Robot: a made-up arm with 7 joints.
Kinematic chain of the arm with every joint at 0, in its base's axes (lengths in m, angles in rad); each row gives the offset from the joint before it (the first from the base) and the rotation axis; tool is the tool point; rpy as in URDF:
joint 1: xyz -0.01 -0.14 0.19 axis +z
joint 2: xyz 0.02 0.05 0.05 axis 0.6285 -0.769 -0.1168
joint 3: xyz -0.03 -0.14 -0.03 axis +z
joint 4: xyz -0.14 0 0.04 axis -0.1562 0.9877 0.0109
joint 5: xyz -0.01 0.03 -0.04 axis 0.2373 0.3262 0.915
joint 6: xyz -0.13 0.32 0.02 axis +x
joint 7: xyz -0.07 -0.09 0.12 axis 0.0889 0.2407 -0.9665
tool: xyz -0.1 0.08 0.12 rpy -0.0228 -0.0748 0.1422
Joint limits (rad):
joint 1: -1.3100..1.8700
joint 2: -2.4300..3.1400
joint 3: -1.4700..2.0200
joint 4: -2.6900..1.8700
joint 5: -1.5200..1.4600
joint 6: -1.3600..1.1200
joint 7: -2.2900..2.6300
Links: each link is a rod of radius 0.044 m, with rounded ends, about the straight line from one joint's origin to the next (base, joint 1, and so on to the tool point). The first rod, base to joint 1, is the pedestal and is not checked.
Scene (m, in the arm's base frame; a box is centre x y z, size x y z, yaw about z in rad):
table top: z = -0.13
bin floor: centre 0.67 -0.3 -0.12 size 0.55 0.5 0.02 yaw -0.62
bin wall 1: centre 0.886 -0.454 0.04 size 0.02 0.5 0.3 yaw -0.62
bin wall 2: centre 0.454 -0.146 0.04 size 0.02 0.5 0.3 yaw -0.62
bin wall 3: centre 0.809 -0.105 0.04 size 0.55 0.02 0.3 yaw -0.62
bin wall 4: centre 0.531 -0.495 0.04 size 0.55 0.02 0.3 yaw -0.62
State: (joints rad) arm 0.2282 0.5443 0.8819 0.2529 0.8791 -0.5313 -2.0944
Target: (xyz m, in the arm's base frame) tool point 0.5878 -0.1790 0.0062
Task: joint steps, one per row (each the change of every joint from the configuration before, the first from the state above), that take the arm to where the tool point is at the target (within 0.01 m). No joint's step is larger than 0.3 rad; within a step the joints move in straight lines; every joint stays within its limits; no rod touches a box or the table.
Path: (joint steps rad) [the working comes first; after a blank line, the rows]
Joints at the target: -0.1366 -1.9524 2.0200 0.0066 1.4600 -0.8416 -1.5590
Straight joint move there: clear.

1: -0.0405 -0.2774 0.1265 -0.0274 0.0645 -0.0345 0.0595
2: -0.0406 -0.2774 0.1264 -0.0273 0.0646 -0.0345 0.0595
3: -0.0405 -0.2774 0.1265 -0.0274 0.0645 -0.0344 0.0595
4: -0.0405 -0.2774 0.1264 -0.0274 0.0646 -0.0345 0.0595
5: -0.0406 -0.2775 0.1265 -0.0273 0.0645 -0.0345 0.0594
6: -0.0405 -0.2774 0.1264 -0.0274 0.0646 -0.0345 0.0595
7: -0.0406 -0.2774 0.1265 -0.0274 0.0645 -0.0344 0.0595
8: -0.0405 -0.2774 0.1264 -0.0273 0.0646 -0.0345 0.0595
9: -0.0405 -0.2774 0.1265 -0.0274 0.0645 -0.0345 0.0595

